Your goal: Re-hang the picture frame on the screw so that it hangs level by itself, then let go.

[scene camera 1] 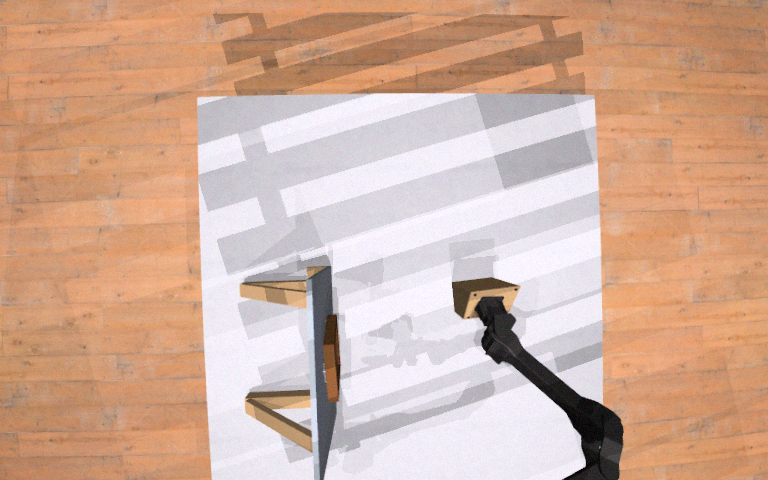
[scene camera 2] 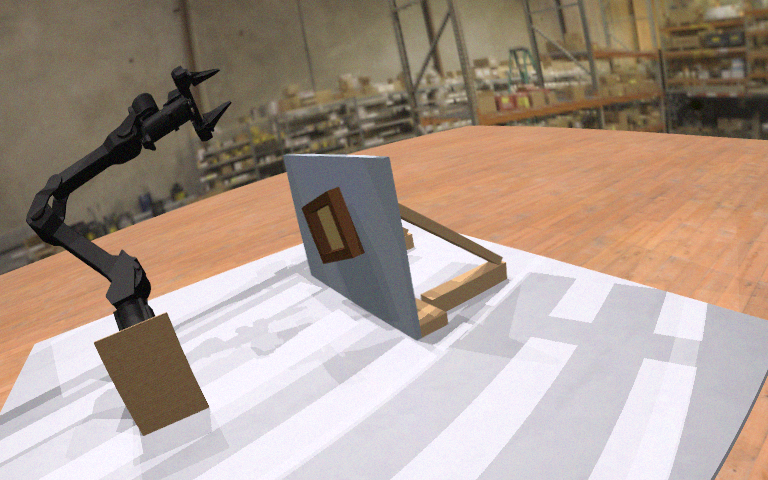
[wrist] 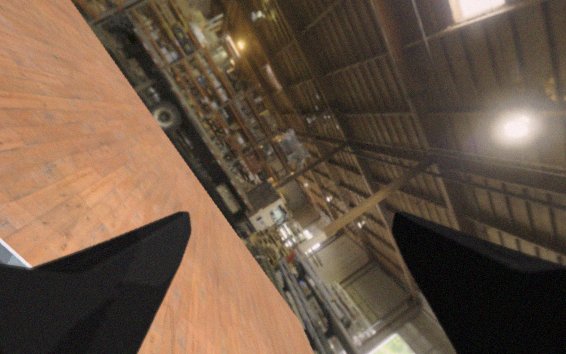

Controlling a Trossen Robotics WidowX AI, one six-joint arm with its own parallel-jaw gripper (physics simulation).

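Where they show: gripper, fingertip midpoint: [scene camera 2: 225,85] [wrist: 292,221]; arm's base, origin of the base link: [scene camera 1: 488,303] [scene camera 2: 141,339].
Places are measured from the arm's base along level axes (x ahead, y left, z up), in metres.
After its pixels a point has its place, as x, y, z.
The brown picture frame [scene camera 1: 331,362] @(0.414, 0.120, 0.104) [scene camera 2: 352,226] @(0.433, 0.050, 0.047) with a pale yellow centre is against the front face of the upright blue-grey panel [scene camera 1: 321,294] [scene camera 2: 379,243]. It sits tilted relative to the panel's edges. The screw does not show; any part behind the frame is hidden. My gripper [scene camera 2: 224,86] @(0.301, 0.308, 0.378) [wrist: 292,221] @(0.301, 0.308, 0.378) is open and empty, its fingers wide apart. In the scene camera 2 view it is raised in the air, left of and above the panel, apart from the frame. The frame does not show in the wrist view, and the gripper is outside the scene camera 1 view.
Wooden braces [scene camera 1: 274,294] @(0.575, -0.021, 0.015) [scene camera 2: 465,284] @(0.601, -0.035, -0.109) stand behind the panel. My arm [scene camera 1: 543,373] @(-0.066, 0.126, 0.157) [scene camera 2: 84,249] @(-0.069, 0.122, 0.153) rises from a wooden block [scene camera 1: 481,287] @(0.022, -0.043, 0.000) [scene camera 2: 151,373] @(-0.001, -0.046, -0.042). Block and panel stand on a white tabletop [scene camera 1: 407,441] @(0.197, 0.482, -0.144) [scene camera 2: 317,407] @(0.231, -0.146, -0.144), with a plank surface [scene camera 1: 101,226] [scene camera 2: 594,209] around it.
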